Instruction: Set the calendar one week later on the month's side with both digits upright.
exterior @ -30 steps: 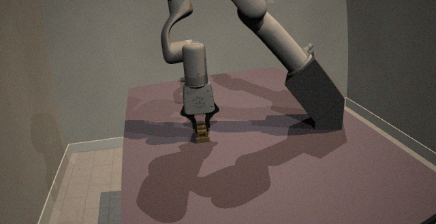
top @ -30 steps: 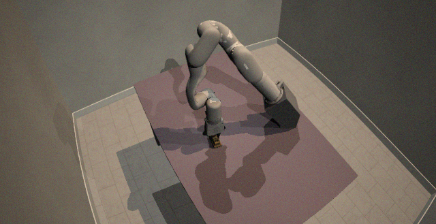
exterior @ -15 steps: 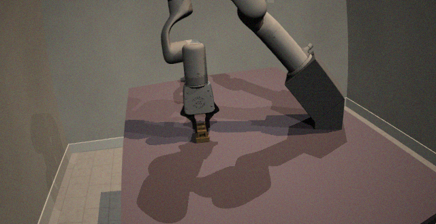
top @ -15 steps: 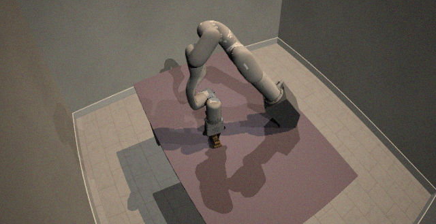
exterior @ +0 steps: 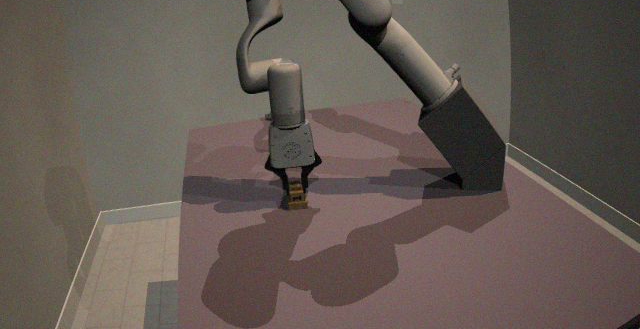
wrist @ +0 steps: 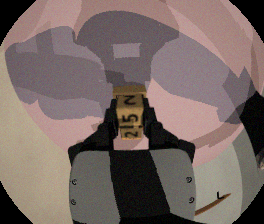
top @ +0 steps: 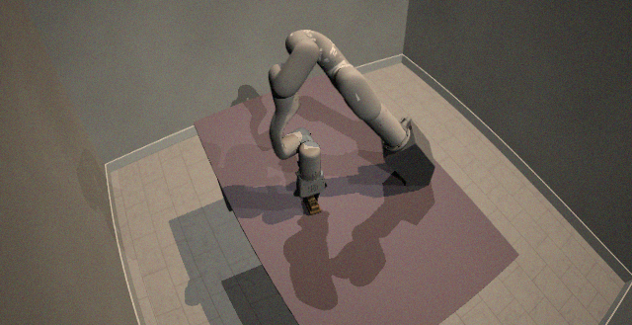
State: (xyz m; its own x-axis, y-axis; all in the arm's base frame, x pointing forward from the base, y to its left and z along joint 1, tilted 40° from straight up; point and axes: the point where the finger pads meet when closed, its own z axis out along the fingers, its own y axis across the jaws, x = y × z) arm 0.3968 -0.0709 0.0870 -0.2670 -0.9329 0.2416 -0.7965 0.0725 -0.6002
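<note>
My gripper is now 20 mm to the right of the tray and 30 mm above it. From my hand the other things lie so: yellow digit cube: 10 mm below.
</note>
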